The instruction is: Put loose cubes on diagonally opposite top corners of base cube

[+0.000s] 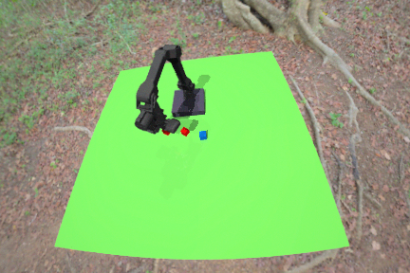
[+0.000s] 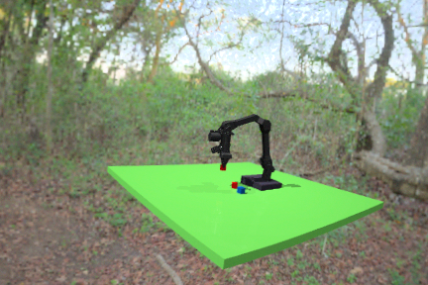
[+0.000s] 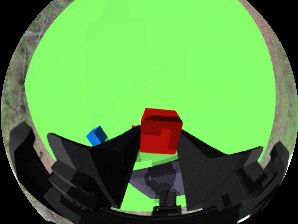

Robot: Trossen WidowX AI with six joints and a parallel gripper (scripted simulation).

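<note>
Now: the blue base cube 17 cm to the left of my gripper tip, 10 cm below it and 2 cm ahead of it.
</note>
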